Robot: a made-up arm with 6 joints.
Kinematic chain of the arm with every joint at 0, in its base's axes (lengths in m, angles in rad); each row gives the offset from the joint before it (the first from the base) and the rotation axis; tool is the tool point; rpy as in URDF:
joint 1: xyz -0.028 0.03 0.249 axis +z
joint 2: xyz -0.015 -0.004 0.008 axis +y
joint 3: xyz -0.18 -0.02 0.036 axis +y
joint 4: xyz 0.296 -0.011 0.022 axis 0.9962 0 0.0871
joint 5: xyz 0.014 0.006 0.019 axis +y
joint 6: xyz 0.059 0.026 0.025 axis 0.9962 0 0.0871
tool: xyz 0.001 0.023 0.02 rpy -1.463 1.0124 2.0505
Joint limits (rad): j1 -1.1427..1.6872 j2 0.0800..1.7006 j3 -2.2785..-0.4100 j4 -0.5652..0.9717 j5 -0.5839..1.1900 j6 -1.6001..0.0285
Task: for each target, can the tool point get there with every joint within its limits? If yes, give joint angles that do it. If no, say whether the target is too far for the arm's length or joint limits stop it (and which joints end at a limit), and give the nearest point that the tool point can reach.
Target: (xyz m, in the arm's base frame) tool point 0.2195 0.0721 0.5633
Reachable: yes | joints 0.0415 0.9711 -1.2846 0.3637 0.9454 -0.8257
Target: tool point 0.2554 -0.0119 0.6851
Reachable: yes | joints -0.1437 1.4249 -1.8758 0.5413 0.0075 -0.6931
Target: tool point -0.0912 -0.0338 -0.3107
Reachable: no: joint limits stop it (at a limit: joint 1, joint 2, joint 3, joint 4, joint 5, joint 6) | nearest point 0.0216 -0.0864 0.0624 | short by 0.393 m
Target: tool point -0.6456 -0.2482 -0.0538
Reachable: no: too far | nearest point -0.4768 -0.1722 0.5022 | short by 0.586 m
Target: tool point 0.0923 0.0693 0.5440
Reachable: yes | joints 0.0874 0.2232 -0.5921 -0.0995 -0.1912 -0.1321
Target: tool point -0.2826 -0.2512 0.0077
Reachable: no: joint limits stop it (at a limit: joint 1, joint 2, joint 3, joint 4, joint 6) | nearest point 0.0100 -0.2293 0.1363 | short by 0.320 m
